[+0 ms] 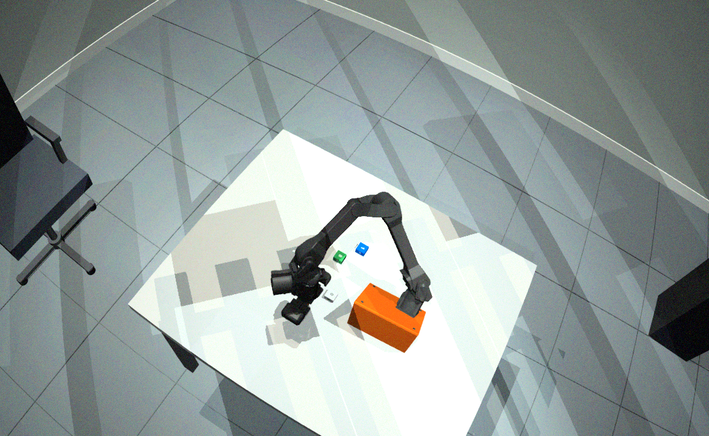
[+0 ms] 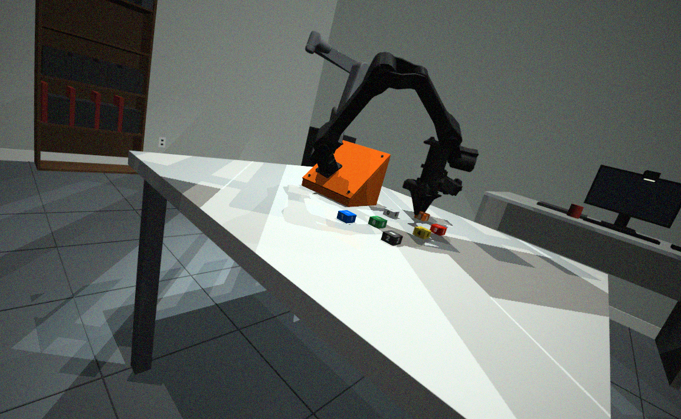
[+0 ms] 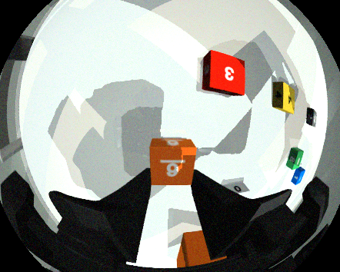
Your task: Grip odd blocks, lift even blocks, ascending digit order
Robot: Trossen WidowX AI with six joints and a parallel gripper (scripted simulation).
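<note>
Right now the orange block is 1 cm ahead of my gripper tip. From my gripper tip the other things lie so: red block marked 3: 9 cm ahead, 3 cm to the right, 1 cm below; then white block marked 0: 4 cm behind, 8 cm to the right, 1 cm below; then yellow block: 9 cm ahead, 13 cm to the right, 1 cm below.
</note>
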